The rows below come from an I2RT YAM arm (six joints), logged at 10 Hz.
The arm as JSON. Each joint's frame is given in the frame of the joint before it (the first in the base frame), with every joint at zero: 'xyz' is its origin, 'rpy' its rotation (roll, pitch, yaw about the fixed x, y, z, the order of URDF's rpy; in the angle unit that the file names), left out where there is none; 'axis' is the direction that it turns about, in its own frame. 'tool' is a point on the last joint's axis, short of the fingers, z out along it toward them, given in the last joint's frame.
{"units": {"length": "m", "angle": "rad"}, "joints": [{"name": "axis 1", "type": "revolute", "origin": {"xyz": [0.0, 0.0, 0.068], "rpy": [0.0, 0.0, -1.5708]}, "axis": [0.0, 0.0, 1.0]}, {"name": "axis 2", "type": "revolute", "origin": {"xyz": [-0.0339, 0.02, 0.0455], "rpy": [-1.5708, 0.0, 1.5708]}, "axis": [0.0, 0.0, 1.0]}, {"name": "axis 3", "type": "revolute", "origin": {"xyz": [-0.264, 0.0, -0.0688], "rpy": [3.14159, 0.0, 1.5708]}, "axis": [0.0, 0.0, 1.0]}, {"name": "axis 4", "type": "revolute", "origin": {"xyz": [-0.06, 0.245, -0.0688], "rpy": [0.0, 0.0, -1.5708]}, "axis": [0.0, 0.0, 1.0]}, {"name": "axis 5", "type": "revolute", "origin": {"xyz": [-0.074, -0.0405, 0.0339], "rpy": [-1.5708, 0.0, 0.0]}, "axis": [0.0, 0.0, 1.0]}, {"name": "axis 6", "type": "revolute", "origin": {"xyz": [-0.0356, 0.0, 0.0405], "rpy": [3.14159, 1.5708, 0.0]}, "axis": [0.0, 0.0, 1.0]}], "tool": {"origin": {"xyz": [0.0, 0.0, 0.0], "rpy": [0.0, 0.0, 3.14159]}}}
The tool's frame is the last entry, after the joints.
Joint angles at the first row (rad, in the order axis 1, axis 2, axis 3, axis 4, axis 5, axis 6):
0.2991 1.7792 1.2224 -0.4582 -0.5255 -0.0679
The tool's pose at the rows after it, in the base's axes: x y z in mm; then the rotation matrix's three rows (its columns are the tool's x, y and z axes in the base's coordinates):
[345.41 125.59 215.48], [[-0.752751 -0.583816 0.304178], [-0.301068 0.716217 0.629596], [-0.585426 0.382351 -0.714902]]
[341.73 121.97 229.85], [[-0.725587 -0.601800 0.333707], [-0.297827 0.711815 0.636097], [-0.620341 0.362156 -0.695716]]
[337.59 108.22 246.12], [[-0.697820 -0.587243 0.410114], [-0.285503 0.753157 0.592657], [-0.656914 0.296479 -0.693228]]
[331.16 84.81 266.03], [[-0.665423 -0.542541 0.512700], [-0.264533 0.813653 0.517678], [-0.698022 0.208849 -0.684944]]
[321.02 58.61 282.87], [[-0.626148 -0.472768 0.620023], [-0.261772 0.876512 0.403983], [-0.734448 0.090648 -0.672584]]
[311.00 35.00 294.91], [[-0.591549 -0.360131 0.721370], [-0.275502 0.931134 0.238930], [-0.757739 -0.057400 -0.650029]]
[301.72 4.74 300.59], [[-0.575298 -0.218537 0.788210], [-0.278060 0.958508 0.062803], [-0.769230 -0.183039 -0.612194]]
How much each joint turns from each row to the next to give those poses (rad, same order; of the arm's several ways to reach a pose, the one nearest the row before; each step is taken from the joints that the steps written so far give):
0.0000 -0.0294 0.0028 -0.0004 -0.0120 -0.0089
-0.0066 -0.0413 0.0012 -0.0042 -0.0010 -0.0118
-0.0290 -0.0585 -0.0077 -0.0057 0.0544 -0.0177
-0.0545 -0.0774 -0.0126 -0.0090 0.0726 -0.0258
-0.0621 -0.0843 -0.0272 0.0015 0.0975 -0.0447
-0.0543 -0.0742 -0.0343 0.0250 0.1419 -0.0480
-0.0835 -0.0609 -0.0455 0.0451 0.1165 -0.0519

